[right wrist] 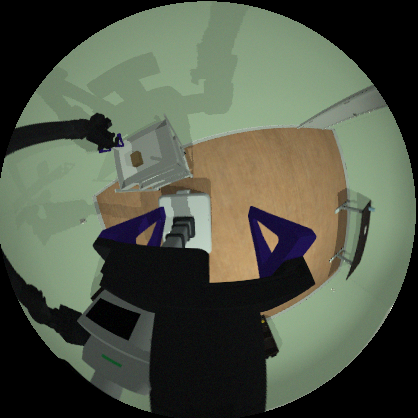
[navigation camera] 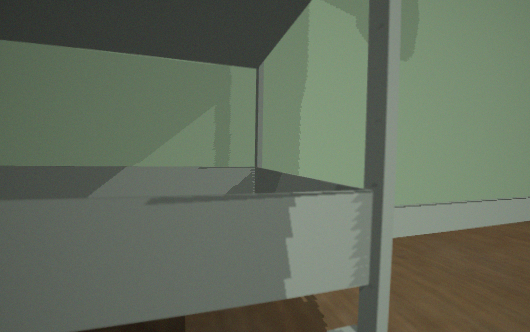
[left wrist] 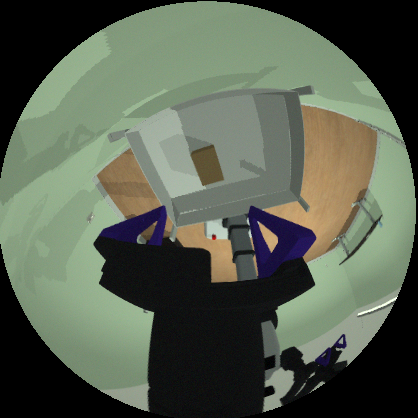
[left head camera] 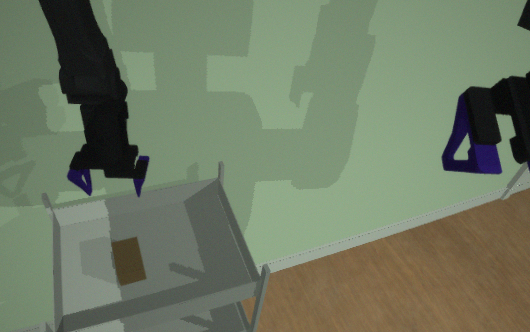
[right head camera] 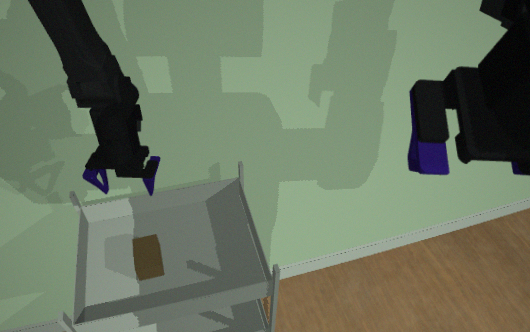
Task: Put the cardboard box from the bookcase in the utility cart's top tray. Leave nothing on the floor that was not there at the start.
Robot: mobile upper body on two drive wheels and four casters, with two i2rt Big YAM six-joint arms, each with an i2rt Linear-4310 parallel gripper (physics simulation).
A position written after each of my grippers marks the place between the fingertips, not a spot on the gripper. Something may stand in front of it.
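Note:
From the left head camera I can see my left gripper (left head camera: 114, 194), a brown cardboard box (left head camera: 129, 266) and my right gripper (left head camera: 488, 165). The right head camera gives me the box (right head camera: 148, 263) as well, with my left gripper (right head camera: 129, 192) and my right gripper (right head camera: 462, 165). In the left wrist view you'd find the box (left wrist: 205, 160) and my left gripper (left wrist: 207, 210), while the right wrist view has a dark desk (right wrist: 365, 213) and my right gripper (right wrist: 206, 210). The navigation camera shows a grey utility cart (navigation camera: 90, 241), but the brown cardboard box is out of frame in the navigation camera.

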